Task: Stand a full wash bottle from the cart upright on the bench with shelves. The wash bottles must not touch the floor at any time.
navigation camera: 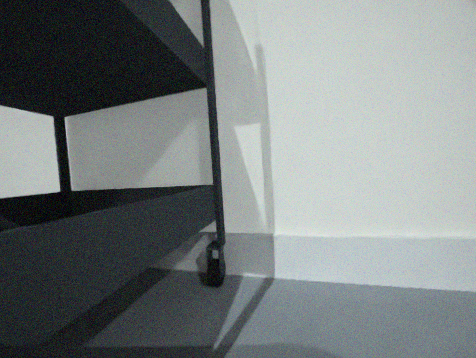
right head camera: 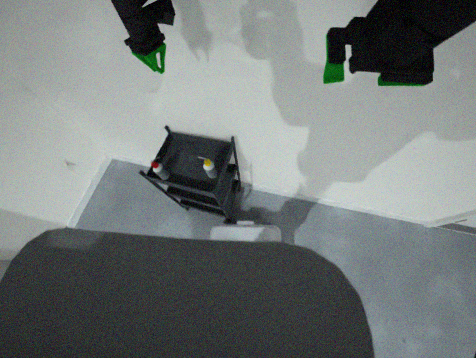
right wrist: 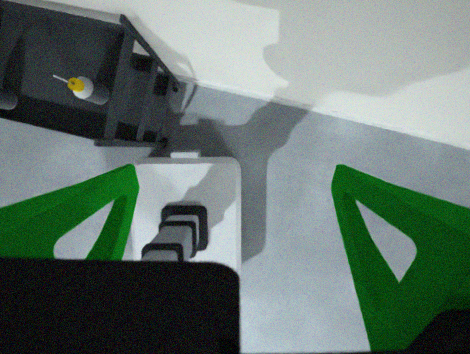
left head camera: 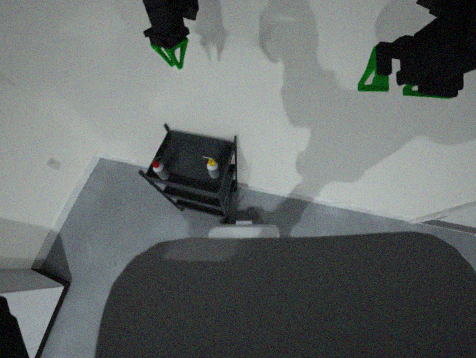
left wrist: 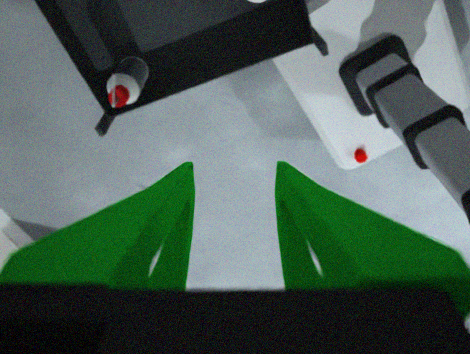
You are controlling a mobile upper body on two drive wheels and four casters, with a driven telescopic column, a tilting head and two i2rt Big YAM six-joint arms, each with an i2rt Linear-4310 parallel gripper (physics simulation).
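Frame: origin at the left arm's base, x ahead, y left, z up, level; metres.
Where they show: left gripper, fingertip midpoint: (right head camera: 159, 71) (left head camera: 176, 67) (left wrist: 234, 176); right gripper, fingertip midpoint: (right head camera: 351, 80) (right wrist: 235, 175) (left head camera: 381, 89).
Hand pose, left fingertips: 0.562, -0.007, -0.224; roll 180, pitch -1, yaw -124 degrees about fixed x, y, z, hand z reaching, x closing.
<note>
Each offset is from my left fingertips to the top centre of the thing, as dx, dy, dz.
A red-capped wash bottle {-0.031, +0.252, -0.449} (left head camera: 160, 171) (right head camera: 160, 171) (left wrist: 126, 87) and a yellow-capped one {-0.025, -0.029, -0.449} (left head camera: 212, 169) (right head camera: 209, 168) (right wrist: 85, 88) stand upright on the top tray of the dark cart (left head camera: 189, 150) (right head camera: 192, 150) (left wrist: 225, 55) (right wrist: 45, 60) (navigation camera: 212, 125). Their fill levels cannot be told. My left gripper (left head camera: 176, 66) (right head camera: 161, 71) (left wrist: 234, 176) is slightly open and empty; in the left wrist view the red-capped bottle is beyond its left finger. My right gripper (left head camera: 396, 90) (right head camera: 362, 83) (right wrist: 235, 175) is wide open and empty, right of the cart. I cannot clearly identify the shelved bench.
A white surface with black edges (left head camera: 37, 312) lies at the lower left. My white base (left head camera: 245, 231) (right head camera: 245, 233) (left wrist: 320, 100) (right wrist: 225, 200) is close to the cart. A pale wall (navigation camera: 370, 125) rises behind the cart. A large dark shape (left head camera: 275, 300) (right head camera: 190, 300) blocks the lower head views.
</note>
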